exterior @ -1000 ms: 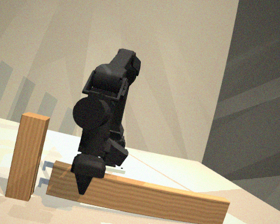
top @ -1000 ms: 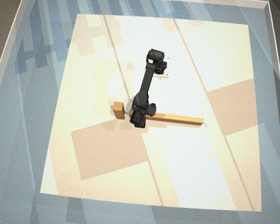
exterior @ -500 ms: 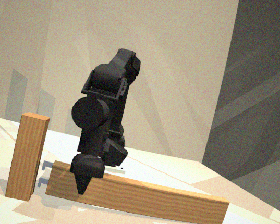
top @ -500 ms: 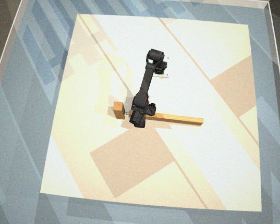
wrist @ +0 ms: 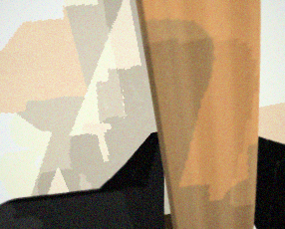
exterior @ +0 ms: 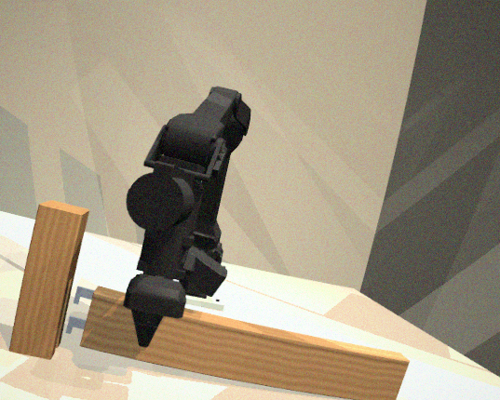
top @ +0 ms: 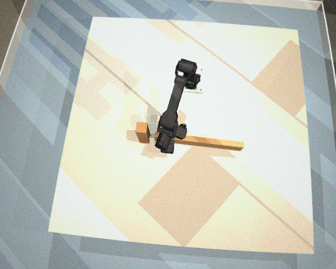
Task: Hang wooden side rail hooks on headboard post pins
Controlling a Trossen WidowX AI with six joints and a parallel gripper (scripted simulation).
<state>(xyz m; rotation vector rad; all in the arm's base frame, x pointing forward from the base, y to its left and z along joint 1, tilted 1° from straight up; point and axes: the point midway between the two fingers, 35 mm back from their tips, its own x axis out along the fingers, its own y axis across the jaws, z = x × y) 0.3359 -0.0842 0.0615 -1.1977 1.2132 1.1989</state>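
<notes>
My gripper tip is 13 cm to the left of the headboard post and 4 cm below it.
</notes>
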